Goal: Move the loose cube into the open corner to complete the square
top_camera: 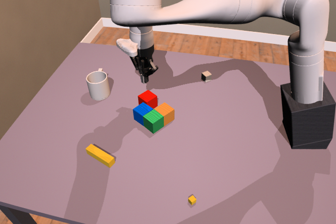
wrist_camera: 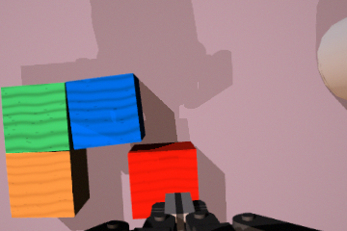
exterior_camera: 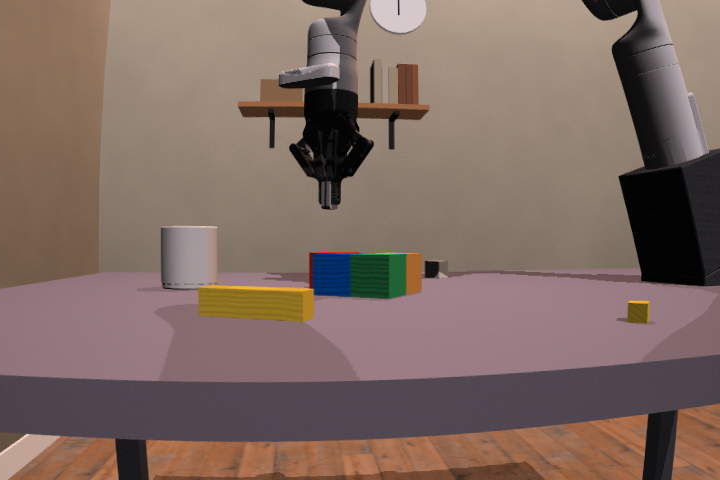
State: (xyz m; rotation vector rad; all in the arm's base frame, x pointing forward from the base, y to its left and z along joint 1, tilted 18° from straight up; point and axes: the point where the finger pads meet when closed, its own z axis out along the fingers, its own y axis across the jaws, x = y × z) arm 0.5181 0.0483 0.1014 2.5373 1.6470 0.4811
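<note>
Right now the red cube is 10 cm below my hand and 1 cm behind it. Also, from my hand: orange cube 10 cm below, 9 cm behind, 4 cm to the left; then blue cube 10 cm below, 7 cm to the left, 2 cm behind; then green cube 10 cm below, 9 cm to the left, 7 cm behind.
</note>
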